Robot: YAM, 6 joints.
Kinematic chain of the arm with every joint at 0, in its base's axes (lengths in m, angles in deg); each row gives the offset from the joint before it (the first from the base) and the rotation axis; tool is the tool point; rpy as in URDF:
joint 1: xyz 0 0 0.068 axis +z
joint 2: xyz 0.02 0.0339 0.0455 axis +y
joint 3: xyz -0.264 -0.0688 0 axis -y
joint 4: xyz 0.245 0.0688 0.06 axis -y
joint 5: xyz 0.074 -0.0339 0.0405 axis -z
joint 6: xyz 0.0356 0 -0.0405 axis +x
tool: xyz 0 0 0 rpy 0 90 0
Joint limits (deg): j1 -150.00..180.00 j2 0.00..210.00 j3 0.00..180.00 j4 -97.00..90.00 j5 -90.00..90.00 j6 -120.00..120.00
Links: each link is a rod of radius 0.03 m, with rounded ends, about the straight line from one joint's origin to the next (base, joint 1, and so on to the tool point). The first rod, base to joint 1, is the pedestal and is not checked.
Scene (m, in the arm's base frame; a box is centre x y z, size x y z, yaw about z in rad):
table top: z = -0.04
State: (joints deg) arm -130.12 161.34 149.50 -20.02 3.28 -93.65
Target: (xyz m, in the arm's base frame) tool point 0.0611 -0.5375 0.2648
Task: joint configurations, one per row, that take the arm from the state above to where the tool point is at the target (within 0.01 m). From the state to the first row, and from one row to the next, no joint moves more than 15 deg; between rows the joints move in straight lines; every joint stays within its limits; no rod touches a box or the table.
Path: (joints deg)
1: -118.46 155.31 145.71 -25.17 2.52 -93.65
2: -106.81 149.28 141.91 -30.33 1.76 -93.65
3: -95.15 143.26 138.12 -35.48 0.99 -93.65
4: -83.50 137.23 134.33 -40.64 0.23 -93.65

